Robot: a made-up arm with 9 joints.
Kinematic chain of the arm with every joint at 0, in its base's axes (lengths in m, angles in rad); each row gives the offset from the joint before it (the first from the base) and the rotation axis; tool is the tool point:
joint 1: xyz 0 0 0.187 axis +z
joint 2: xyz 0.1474 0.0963 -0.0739 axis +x
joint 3: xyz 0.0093 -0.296 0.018 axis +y
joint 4: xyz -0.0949 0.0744 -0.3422 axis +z
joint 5: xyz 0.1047 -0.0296 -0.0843 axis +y
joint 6: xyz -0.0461 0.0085 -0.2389 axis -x
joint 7: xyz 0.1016 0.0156 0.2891 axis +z
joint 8: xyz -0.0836 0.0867 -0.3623 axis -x
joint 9: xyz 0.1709 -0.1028 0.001 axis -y
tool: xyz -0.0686 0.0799 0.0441
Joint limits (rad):
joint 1: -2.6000..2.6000
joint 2: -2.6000..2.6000
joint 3: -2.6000..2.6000
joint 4: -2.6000..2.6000
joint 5: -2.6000..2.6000
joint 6: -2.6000..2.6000
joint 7: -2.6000..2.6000
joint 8: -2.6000..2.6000
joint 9: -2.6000..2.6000
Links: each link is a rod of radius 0.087 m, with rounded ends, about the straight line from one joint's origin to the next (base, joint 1, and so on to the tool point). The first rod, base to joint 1, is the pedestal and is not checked.
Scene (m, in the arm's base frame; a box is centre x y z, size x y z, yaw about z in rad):
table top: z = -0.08
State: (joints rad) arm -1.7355 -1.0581 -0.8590 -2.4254 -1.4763 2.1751 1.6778 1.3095 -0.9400
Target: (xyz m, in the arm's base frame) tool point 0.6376 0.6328 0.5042
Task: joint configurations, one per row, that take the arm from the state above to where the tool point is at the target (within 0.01 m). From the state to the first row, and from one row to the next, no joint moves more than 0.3 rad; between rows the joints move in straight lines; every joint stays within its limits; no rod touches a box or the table.
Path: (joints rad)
1: -1.4681 -1.2124 -1.0390 -2.3100 -1.4819 2.1721 1.7139 1.2939 -0.9245
2: -1.2007 -1.3667 -1.2190 -2.1946 -1.4876 2.1690 1.7500 1.2784 -0.9089
3: -0.9332 -1.5210 -1.3990 -2.0792 -1.4932 2.1660 1.7861 1.2628 -0.8934
4: -0.6658 -1.6753 -1.5790 -1.9638 -1.4988 2.1630 1.8223 1.2472 -0.8779
5: -0.3984 -1.8296 -1.7589 -1.8484 -1.5045 2.1599 1.8584 1.2316 -0.8623
6: -0.1310 -1.9838 -1.9389 -1.7330 -1.5101 2.1569 1.8945 1.2161 -0.8468
7: 0.1365 -2.1381 -2.1189 -1.6176 -1.5157 2.1539 1.9306 1.2005 -0.8313

